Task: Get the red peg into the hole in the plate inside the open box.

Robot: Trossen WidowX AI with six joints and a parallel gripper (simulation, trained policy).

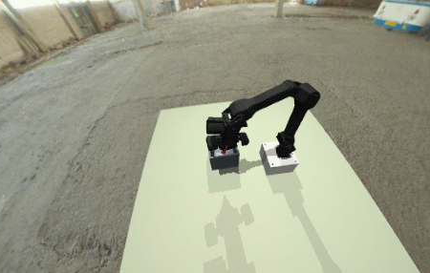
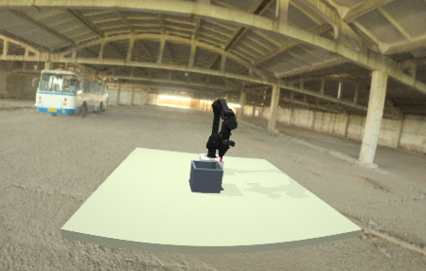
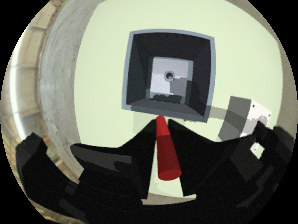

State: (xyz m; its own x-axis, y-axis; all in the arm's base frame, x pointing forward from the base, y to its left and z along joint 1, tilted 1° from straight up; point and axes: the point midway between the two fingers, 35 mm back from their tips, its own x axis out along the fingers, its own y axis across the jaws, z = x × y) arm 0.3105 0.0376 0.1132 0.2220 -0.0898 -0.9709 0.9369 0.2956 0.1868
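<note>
My gripper tip is now 140 mm above the holed plate, 70 mm to the left of it and 10 mm short of it. Also, from my gripper tip: red peg (20 mm above, 10 mm to the left, 10 mm behind).
</note>
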